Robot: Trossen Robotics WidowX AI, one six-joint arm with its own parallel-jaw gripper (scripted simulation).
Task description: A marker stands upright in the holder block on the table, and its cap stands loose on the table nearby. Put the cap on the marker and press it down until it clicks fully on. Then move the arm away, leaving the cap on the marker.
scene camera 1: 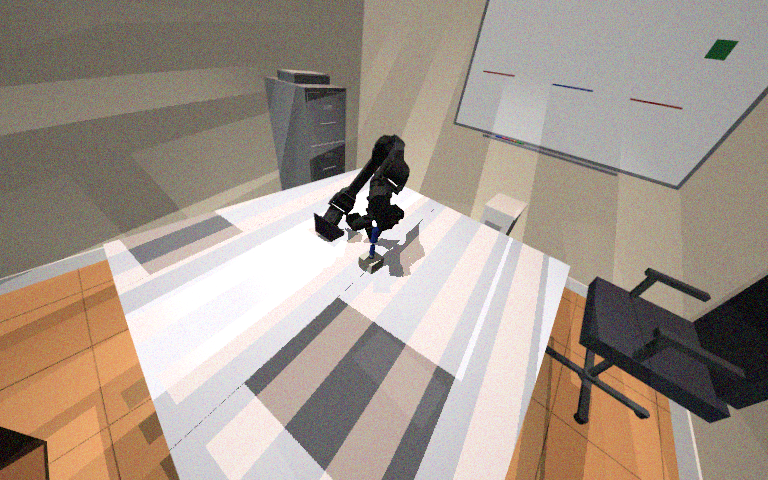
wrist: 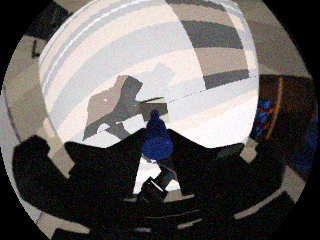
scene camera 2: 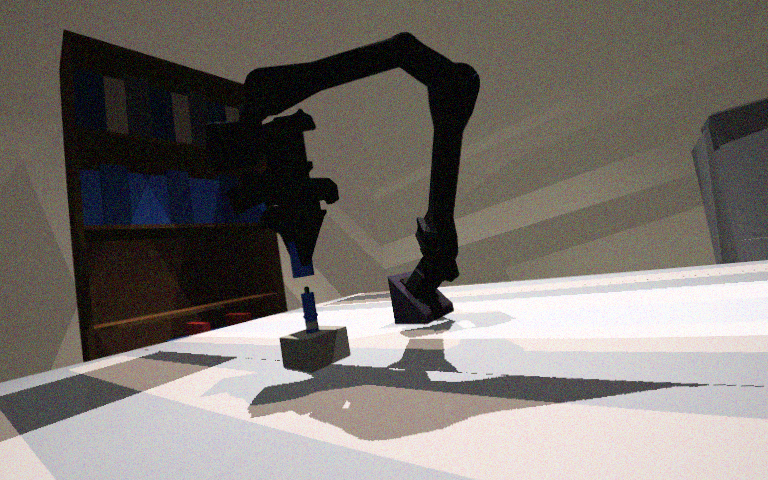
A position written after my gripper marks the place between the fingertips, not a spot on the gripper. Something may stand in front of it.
My gripper point(scene camera 2: 302, 266) carries a blue cap point(wrist: 156, 144). Also in view: a holder block point(scene camera 2: 310, 355).
My gripper also shows in scene camera 1 point(scene camera 1: 373, 237) and in the wrist view point(wrist: 156, 131).
